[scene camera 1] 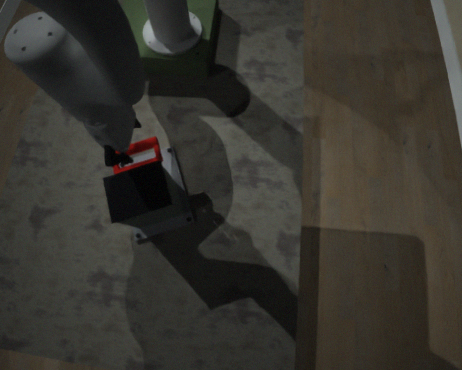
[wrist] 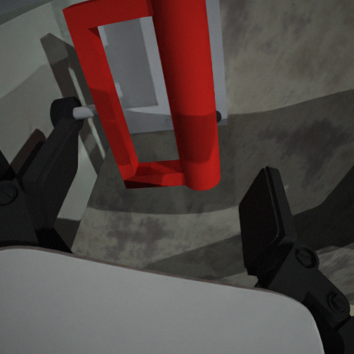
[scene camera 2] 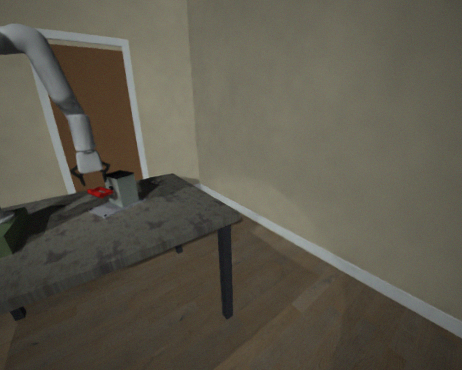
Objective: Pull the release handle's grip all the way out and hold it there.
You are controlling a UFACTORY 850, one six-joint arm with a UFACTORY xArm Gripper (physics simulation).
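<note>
The release handle's red grip (scene camera 1: 145, 144) (scene camera 2: 93, 191) (wrist: 192, 90) is a rectangular loop with a thick round outer bar. It sticks out from the side of a grey box with a black top (scene camera 1: 130, 197) (scene camera 2: 125, 191). A short pale rod (wrist: 83, 111) with a black collar shows between box and loop in the wrist view. My gripper (scene camera 1: 131, 142) (scene camera 2: 94, 181) (wrist: 166, 165) is wide open and empty, above the grip. In the wrist view, its fingers stand on either side of the grip's near end, the left one close to the box and collar, the right one beyond the round bar.
The box stands on a pale base plate (scene camera 1: 172, 167) (scene camera 2: 106, 210) with dark bolts, on a mottled grey table (scene camera 1: 260, 185) (scene camera 2: 155, 225). The green block (scene camera 1: 175, 70) (scene camera 2: 11, 232) under the arm's base stands behind. Arm shadows fall across the table.
</note>
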